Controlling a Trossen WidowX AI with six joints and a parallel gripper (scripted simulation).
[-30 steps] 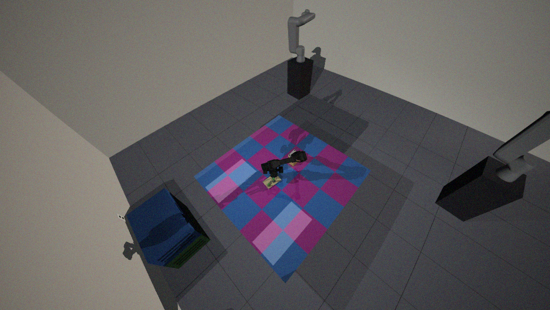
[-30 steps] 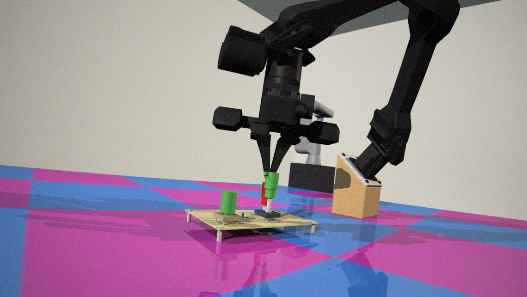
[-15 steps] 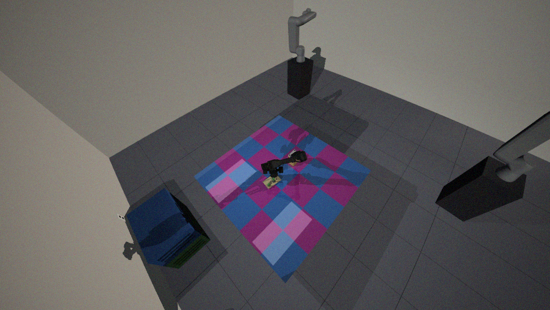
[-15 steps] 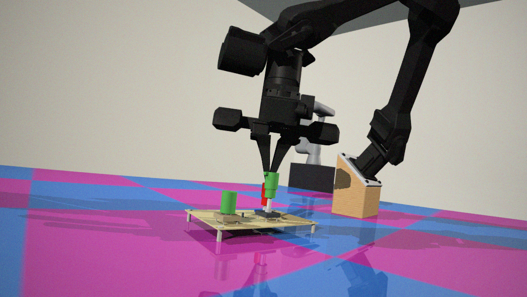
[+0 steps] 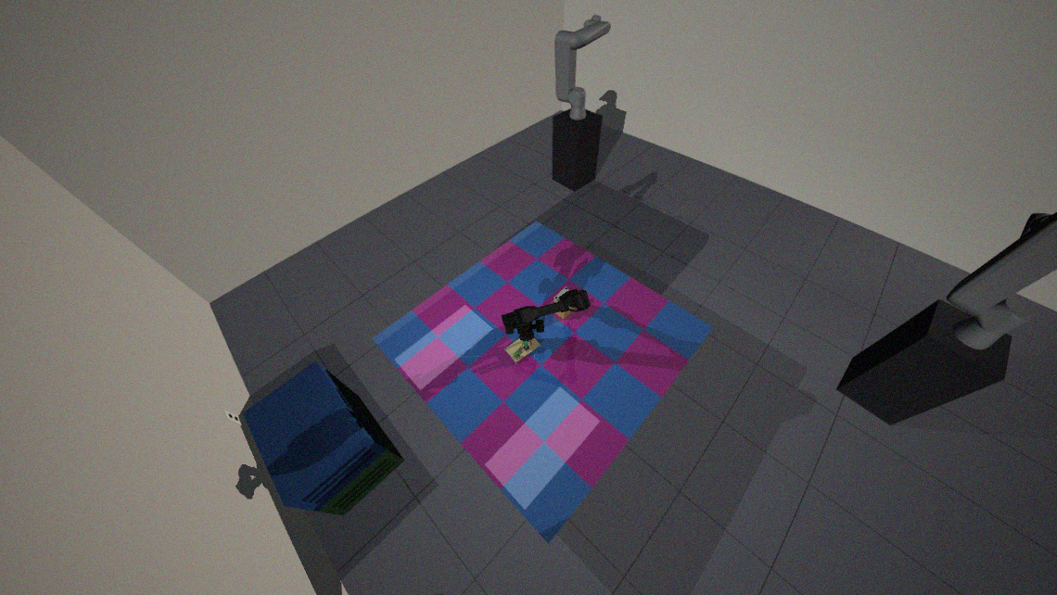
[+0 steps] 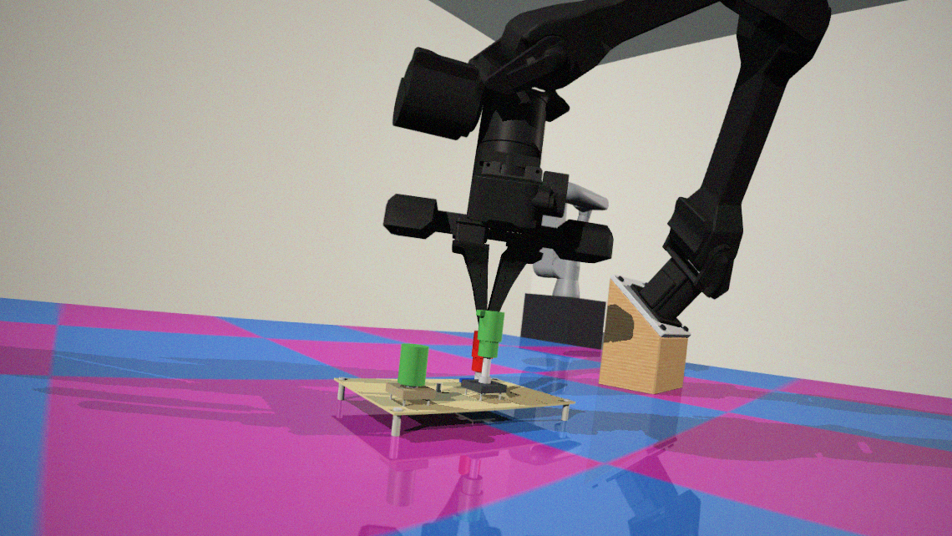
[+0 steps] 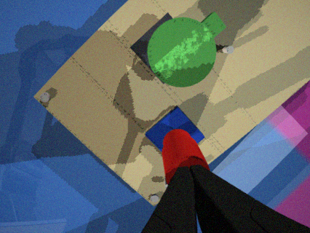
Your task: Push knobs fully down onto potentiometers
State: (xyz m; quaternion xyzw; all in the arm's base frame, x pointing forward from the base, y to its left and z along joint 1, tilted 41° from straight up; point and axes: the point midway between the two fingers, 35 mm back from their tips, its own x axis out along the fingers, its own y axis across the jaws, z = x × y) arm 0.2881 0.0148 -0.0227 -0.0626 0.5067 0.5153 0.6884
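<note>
Right now my gripper tip is 30 mm short of the green knob and 40 mm to the right of it. Round my gripper tip: red knob 20 mm below.
</note>
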